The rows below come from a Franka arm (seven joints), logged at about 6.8 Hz.
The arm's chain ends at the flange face. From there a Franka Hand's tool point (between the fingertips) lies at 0.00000 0.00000 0.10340 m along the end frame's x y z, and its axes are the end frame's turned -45 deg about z.
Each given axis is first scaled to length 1.
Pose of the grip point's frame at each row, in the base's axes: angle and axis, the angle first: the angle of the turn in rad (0 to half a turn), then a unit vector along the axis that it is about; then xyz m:
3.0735 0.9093 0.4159 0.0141 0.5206 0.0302 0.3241
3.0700 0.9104 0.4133 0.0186 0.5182 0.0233 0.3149
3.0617 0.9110 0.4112 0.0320 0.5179 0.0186 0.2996
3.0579 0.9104 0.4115 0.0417 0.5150 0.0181 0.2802
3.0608 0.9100 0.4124 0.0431 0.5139 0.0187 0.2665
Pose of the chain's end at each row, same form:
3.0895 0.9990 0.0363 0.0261 0.5150 0.0354 0.4272
3.0897 0.9990 0.0334 0.0309 0.5116 0.0284 0.4180
3.0923 0.9985 0.0313 0.0448 0.5085 0.0234 0.4025
3.0962 0.9980 0.0318 0.0545 0.5036 0.0224 0.3829
3.0999 0.9979 0.0327 0.0553 0.5024 0.0226 0.3692

